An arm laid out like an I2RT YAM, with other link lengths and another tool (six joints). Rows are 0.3 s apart.
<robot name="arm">
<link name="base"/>
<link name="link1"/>
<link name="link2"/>
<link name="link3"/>
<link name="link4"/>
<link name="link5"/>
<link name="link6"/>
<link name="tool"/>
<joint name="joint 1" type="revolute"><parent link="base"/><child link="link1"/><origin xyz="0 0 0.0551"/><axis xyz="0 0 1"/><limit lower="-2.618" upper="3.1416"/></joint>
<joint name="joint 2" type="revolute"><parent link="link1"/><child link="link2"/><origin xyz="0.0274 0.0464 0.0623"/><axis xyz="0 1 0"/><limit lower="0" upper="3.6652"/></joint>
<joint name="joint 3" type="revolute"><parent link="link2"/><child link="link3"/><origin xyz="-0.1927 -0.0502 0"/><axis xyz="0 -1 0"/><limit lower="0" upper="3.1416"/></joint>
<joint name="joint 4" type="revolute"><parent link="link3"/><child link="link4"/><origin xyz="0.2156 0.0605 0.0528"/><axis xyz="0 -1 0"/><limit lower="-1.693" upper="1.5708"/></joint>
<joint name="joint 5" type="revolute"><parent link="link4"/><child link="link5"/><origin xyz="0.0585 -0.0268 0.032"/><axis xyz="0 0 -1"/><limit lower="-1.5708" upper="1.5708"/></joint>
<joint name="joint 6" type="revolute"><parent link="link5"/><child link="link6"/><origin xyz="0.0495 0 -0.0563"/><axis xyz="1 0 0"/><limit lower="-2.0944" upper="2.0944"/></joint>
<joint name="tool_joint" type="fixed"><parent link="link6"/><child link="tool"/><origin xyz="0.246 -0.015 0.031" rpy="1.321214 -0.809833 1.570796"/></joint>
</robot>
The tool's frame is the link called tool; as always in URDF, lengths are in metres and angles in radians.
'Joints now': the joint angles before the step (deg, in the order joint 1, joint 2, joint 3, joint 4, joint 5, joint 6). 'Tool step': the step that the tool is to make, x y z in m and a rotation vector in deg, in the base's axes. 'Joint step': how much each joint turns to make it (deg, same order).
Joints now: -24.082, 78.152, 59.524, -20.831, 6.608, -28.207
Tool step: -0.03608, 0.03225, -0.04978, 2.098, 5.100, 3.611
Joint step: 0.001, -7.312, -11.882, -0.707, -2.567, -2.553
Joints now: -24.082, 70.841, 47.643, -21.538, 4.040, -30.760
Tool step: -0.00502, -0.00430, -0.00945, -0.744, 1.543, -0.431
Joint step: 0.000, 0.965, -0.623, 0.533, 1.233, -0.617
